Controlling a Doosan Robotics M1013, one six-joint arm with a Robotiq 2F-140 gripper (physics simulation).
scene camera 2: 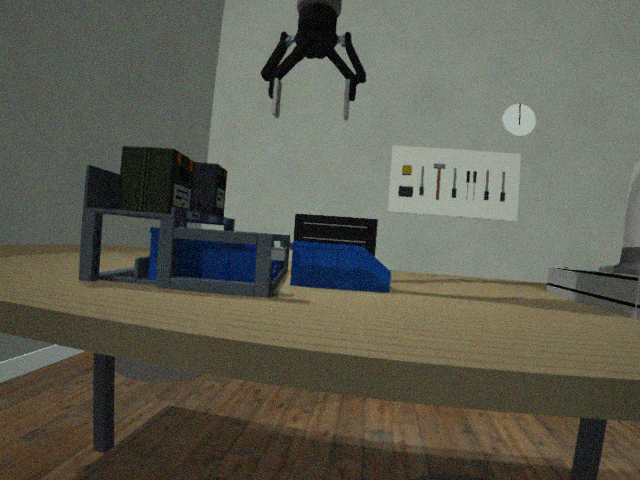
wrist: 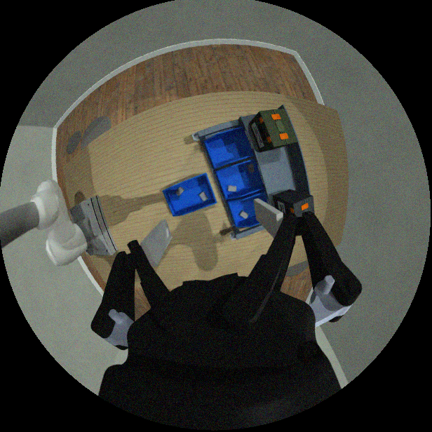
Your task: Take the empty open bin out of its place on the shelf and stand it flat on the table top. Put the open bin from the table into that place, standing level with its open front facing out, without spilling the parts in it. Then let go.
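Places are measured from the arm's base along level axes (x ahead, y left, z up), in metres.
Where they show: gripper, fingertip midpoint: (scene camera 2: 309, 116).
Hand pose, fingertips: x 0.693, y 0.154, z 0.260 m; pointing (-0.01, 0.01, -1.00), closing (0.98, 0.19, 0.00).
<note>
Each offset is from my fingertips to the top centre of the thing. "pt": to the spot under its first point.
A grey shelf @(pt 0.101 m ahead, 0.245 m left, 0.265 m down) (scene camera 2: 165, 253) (wrist: 280, 172) stands on the table with three blue open bins side by side in its lower row. The end bin (wrist: 225, 150), on the green box's side, looks empty. The middle bin (wrist: 237, 180) and the other end bin (wrist: 243, 212) show small parts. Another blue open bin @(pt 0.086 m back, 0.043 m left, 0.275 m down) (scene camera 2: 336, 266) (wrist: 190, 195) stands flat on the table in front of the shelf, with two light parts in it in the wrist view. My gripper (scene camera 2: 311, 117) (wrist: 210, 218) is wide open and empty, high above the table and the bins, fingers pointing down.
A green box @(0.174 m ahead, 0.188 m left, 0.115 m down) (scene camera 2: 149, 178) (wrist: 277, 130) and a dark box @(0.244 m ahead, 0.032 m right, 0.090 m down) (scene camera 2: 209, 188) (wrist: 295, 202) stand on the shelf's upper deck. The grey robot base (scene camera 2: 594, 289) (wrist: 92, 227) is at the table's far side from the shelf. A black cabinet (scene camera 2: 336, 227) shows behind the table bin.
</note>
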